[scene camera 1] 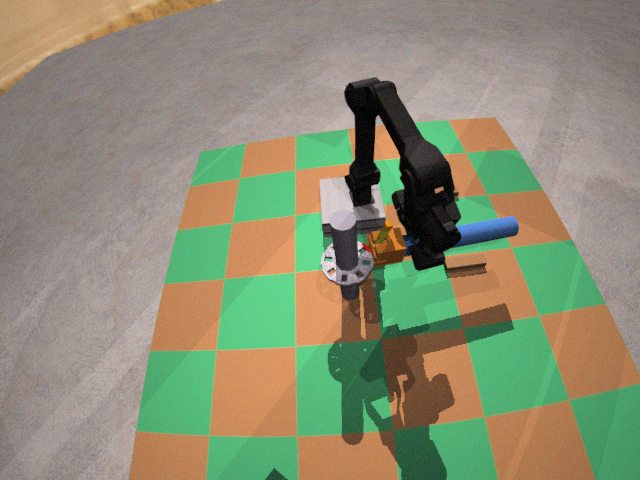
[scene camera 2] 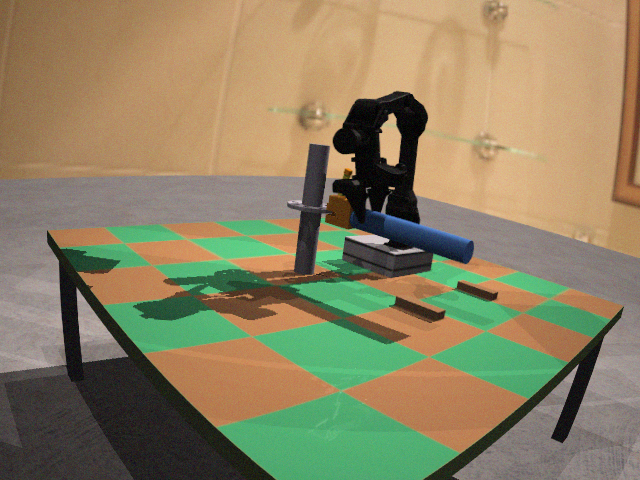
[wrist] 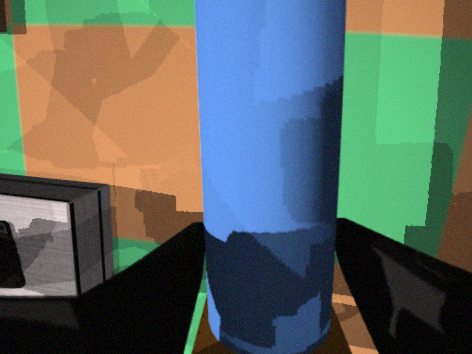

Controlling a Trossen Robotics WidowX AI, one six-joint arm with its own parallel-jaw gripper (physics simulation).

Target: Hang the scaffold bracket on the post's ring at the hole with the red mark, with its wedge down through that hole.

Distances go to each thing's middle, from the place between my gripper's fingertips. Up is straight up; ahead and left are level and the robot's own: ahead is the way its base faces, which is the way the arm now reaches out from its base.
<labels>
I see my gripper 1 cm short of the scaffold bracket [scene camera 2: 453, 247], 8 cm to the right of it and 4 cm below it. The rest, counted from my hand: grey post [scene camera 2: 318, 155]: 17 cm to the right.
</labels>
